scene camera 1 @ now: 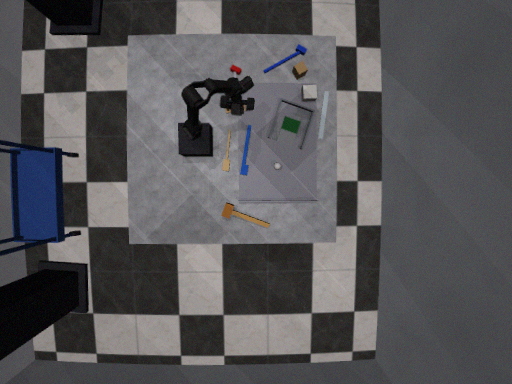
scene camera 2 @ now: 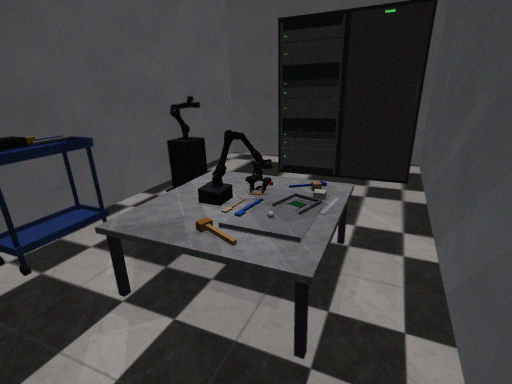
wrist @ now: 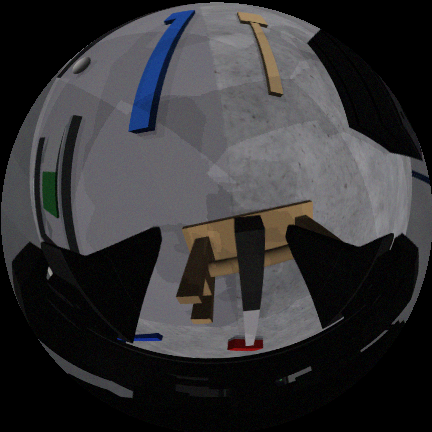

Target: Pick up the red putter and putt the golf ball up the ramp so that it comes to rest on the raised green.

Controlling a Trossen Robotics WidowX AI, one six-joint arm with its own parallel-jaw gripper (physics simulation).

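Frame: origin at the arm's base, x left, y back, z up, level; metres.
Seen in the pictures: gripper, between the fingertips: (scene camera 2: 258, 190) (wrist: 225, 232); arm's base, origin of its link: (scene camera 1: 194, 134) (scene camera 2: 217, 185).
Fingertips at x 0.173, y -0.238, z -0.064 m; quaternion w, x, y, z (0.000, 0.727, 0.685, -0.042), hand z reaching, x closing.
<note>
Pixels of each thing's top centre, then the offset from my fingertips to it. "spot": a spot on its surface instead. Level surfaces: height alone.
- red head, a spot on its surface: (wrist: 245, 344) (scene camera 1: 236, 73) (scene camera 2: 267, 182) spot: dx +0.217, dy +0.029, dz -0.007 m
- white golf ball, centre of its top: (scene camera 1: 277, 165) (scene camera 2: 270, 211) dx -0.323, dy -0.242, dz +0.011 m
- grey ramp board, height of its surface: dz -0.032 m
- blue putter-like stick, centre of its top: (wrist: 160, 37) (scene camera 1: 247, 149) (scene camera 2: 250, 205) dx -0.234, dy -0.059, dz -0.017 m
- orange mallet, centre of its top: (scene camera 2: 216, 226) (scene camera 1: 246, 218) dx -0.640, dy -0.070, dz +0.018 m
- blue mallet, centre of its top: (wrist: 129, 342) (scene camera 1: 284, 57) dx +0.335, dy -0.260, dz -0.009 m
- brown block, centre of its top: (scene camera 1: 300, 67) (scene camera 2: 316, 182) dx +0.259, dy -0.353, dz +0.026 m
- white block, centre of its top: (scene camera 1: 310, 91) (scene camera 2: 320, 191) dx +0.125, dy -0.416, dz +0.013 m
- pale strip, centre of its top: (scene camera 2: 330, 205) (scene camera 1: 323, 114) dx +0.008, dy -0.518, dz -0.032 m
The red putter (wrist: 250, 270) has a black grip, a pale shaft and a red head (scene camera 1: 236, 69) (scene camera 2: 270, 183) (wrist: 245, 344). It rests on a small wooden stand (wrist: 280, 225) (scene camera 2: 257, 193), grip end raised. My gripper (scene camera 1: 237, 106) (scene camera 2: 259, 185) (wrist: 225, 232) is open and empty above the stand, with the grip between and below its spread fingers in the wrist view. The arm hides most of the putter in the top view. The white golf ball (scene camera 1: 277, 165) (scene camera 2: 270, 214) (wrist: 81, 65) lies on the grey ramp board (scene camera 1: 295, 187) (scene camera 2: 280, 229). The green (scene camera 1: 290, 124) (scene camera 2: 297, 204) (wrist: 50, 194) lies between dark rails.
A blue putter-like stick (scene camera 1: 246, 150) (scene camera 2: 248, 207) (wrist: 160, 75) lies on the board's left edge, with a tan one (scene camera 1: 228, 150) (wrist: 267, 57) beside it. An orange mallet (scene camera 1: 245, 216) lies near the front. A blue mallet (scene camera 1: 284, 61), brown block (scene camera 1: 300, 70), white block (scene camera 1: 309, 92) and pale strip (scene camera 1: 324, 115) lie around the ramp.
</note>
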